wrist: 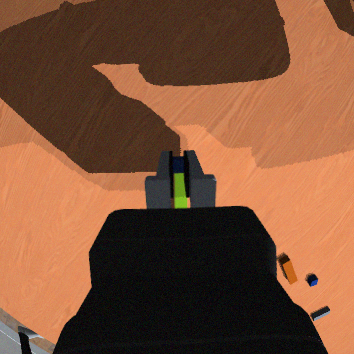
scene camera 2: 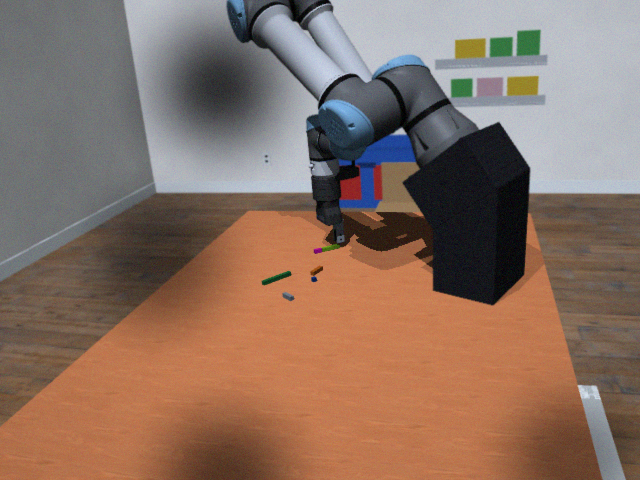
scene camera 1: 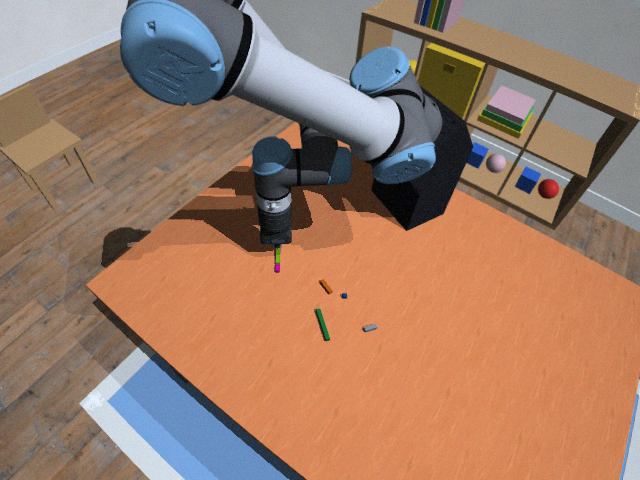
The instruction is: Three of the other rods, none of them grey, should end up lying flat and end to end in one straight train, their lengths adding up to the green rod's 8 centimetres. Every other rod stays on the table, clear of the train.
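Places are measured from the arm's base along level axes (x ahead, y left, z up), in centimetres.
Pixels of known places: gripper, between the fingertips: [wrist: 177,164] [scene camera 2: 339,241] [scene camera 1: 277,244]; arm's base, origin of its link: [scene camera 2: 450,151].
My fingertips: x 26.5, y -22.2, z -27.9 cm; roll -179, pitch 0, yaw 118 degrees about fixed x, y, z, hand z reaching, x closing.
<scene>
Ahead of a thing's pixels: the offset from my fingertips to its middle. Level surfaces: height alone.
My gripper [scene camera 1: 278,245] [scene camera 2: 339,240] [wrist: 177,164] is shut on a dark blue rod @(dx -0.1, dy +0.0, dz +0.1 cm) [wrist: 178,165], low at the far end of the lime rod. In the wrist view the blue rod lines up with the lime rod @(dx +2.4, dy +1.5, dz -1.2 cm) [scene camera 1: 278,255] [scene camera 2: 329,248] [wrist: 180,191] and seems to meet its end; whether it rests on the table is unclear. The magenta rod @(dx +5.8, dy +3.2, dz -1.2 cm) [scene camera 1: 277,268] [scene camera 2: 317,251] lies end to end with the lime rod's other end; the hand hides it in the wrist view. The green rod @(dx +15.0, dy +19.9, dz -1.2 cm) [scene camera 1: 322,324] [scene camera 2: 276,277] lies apart.
An orange rod @(dx +5.4, dy +16.5, dz -1.2 cm) [scene camera 1: 325,286] [scene camera 2: 316,270] [wrist: 289,270], a small blue block @(dx +5.7, dy +21.6, dz -1.2 cm) [scene camera 1: 344,296] [scene camera 2: 313,279] [wrist: 313,280] and a grey rod @(dx +11.1, dy +30.3, dz -1.2 cm) [scene camera 1: 370,328] [scene camera 2: 287,296] [wrist: 321,313] lie apart from the train. The black robot base [scene camera 1: 421,193] [scene camera 2: 467,248] stands on the table @(dz -1.7 cm) [scene camera 1: 465,361].
</scene>
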